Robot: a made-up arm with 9 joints. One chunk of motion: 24 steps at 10 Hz.
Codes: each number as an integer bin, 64 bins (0 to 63) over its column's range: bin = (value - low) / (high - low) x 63, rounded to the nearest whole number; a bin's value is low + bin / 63 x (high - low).
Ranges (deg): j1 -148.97..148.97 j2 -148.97..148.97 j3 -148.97..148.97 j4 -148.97..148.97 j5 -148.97..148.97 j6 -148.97..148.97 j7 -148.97..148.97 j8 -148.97..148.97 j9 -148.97..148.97
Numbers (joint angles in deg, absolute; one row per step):
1: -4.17 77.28 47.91 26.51 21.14 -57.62 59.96 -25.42 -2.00
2: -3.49 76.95 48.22 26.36 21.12 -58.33 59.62 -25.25 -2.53
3: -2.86 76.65 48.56 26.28 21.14 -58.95 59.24 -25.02 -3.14
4: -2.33 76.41 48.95 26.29 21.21 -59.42 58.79 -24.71 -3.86
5: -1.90 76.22 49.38 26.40 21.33 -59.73 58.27 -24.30 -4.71
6: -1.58 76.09 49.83 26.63 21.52 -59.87 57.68 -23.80 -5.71
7: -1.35 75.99 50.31 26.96 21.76 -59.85 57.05 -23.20 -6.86
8: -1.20 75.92 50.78 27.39 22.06 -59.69 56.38 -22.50 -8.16
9: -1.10 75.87 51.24 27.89 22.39 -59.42 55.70 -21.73 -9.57
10: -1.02 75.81 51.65 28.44 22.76 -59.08 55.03 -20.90 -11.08
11: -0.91 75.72 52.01 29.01 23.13 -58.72 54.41 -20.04 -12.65
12: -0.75 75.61 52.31 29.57 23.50 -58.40 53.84 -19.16 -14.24
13: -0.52 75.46 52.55 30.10 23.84 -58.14 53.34 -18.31 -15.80
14: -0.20 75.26 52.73 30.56 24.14 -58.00 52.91 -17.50 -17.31
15: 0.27 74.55 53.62 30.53 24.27 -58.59 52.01 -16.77 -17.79
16: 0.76 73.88 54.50 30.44 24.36 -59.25 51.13 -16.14 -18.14
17: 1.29 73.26 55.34 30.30 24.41 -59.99 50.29 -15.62 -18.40
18: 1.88 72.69 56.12 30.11 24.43 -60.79 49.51 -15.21 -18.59
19: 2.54 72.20 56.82 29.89 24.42 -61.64 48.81 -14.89 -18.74
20: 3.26 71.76 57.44 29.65 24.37 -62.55 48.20 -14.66 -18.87
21: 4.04 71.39 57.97 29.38 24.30 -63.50 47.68 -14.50 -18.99
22: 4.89 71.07 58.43 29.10 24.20 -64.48 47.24 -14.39 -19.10
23: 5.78 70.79 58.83 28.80 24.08 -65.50 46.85 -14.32 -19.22
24: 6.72 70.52 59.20 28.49 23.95 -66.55 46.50 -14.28 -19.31
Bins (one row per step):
1: 31 48 42 37 36 19 44 26 31
2: 31 48 42 37 36 19 44 26 31
3: 31 48 42 37 36 19 44 26 31
4: 31 48 42 37 36 19 44 26 31
5: 31 48 42 37 36 19 44 26 31
6: 31 48 42 37 36 19 44 26 30
7: 31 48 42 37 36 19 44 27 30
8: 31 48 42 37 36 19 43 27 30
9: 31 48 42 37 36 19 43 27 29
10: 31 48 42 38 36 19 43 27 29
11: 31 48 42 38 36 19 43 27 29
12: 31 47 43 38 36 19 43 27 28
13: 31 47 43 38 37 19 43 28 28
14: 31 47 43 38 37 19 43 28 28
15: 32 47 43 38 37 19 42 28 28
16: 32 47 43 38 37 19 42 28 28
17: 32 47 43 38 37 19 42 28 28
18: 32 47 43 38 37 19 42 28 28
19: 32 47 44 38 37 18 42 28 28
20: 32 47 44 38 37 18 42 28 28
21: 32 47 44 38 37 18 42 28 27
22: 33 47 44 38 37 18 41 28 27
23: 33 46 44 38 37 18 41 28 27
24: 33 46 44 38 37 17 41 28 27

